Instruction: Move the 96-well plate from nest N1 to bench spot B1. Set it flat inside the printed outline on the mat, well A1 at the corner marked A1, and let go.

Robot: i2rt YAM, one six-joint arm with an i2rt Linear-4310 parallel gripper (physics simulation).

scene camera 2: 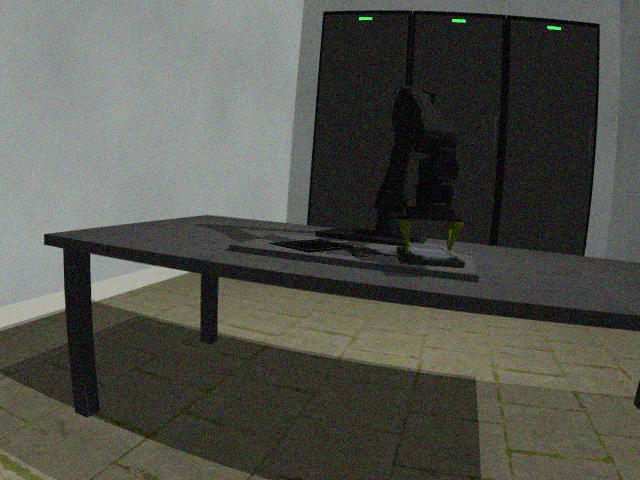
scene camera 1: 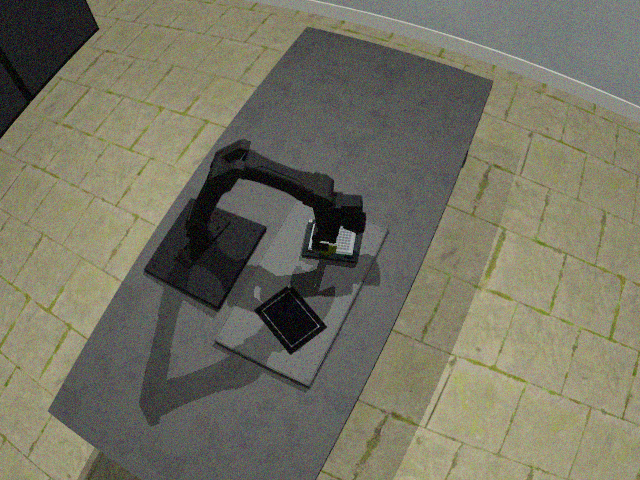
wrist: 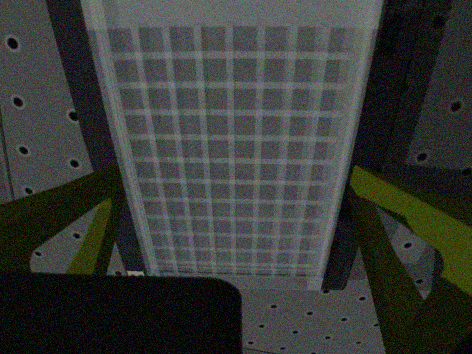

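Note:
The pale 96-well plate lies flat in the dark nest. My gripper is open, its yellow fingers standing at the two long sides of the plate. In the wrist view the fingertips are close to the plate's edges; whether they touch is not clear. A small white label at the nest's near left corner is partly hidden by a black part. The black mat carries a thin white outline with no plate in it.
Nest and mat sit on a grey perforated board. The arm stands on a dark base slab beside the board, on the long grey table. Dark cabinets stand behind. Arm shadows cross the board.

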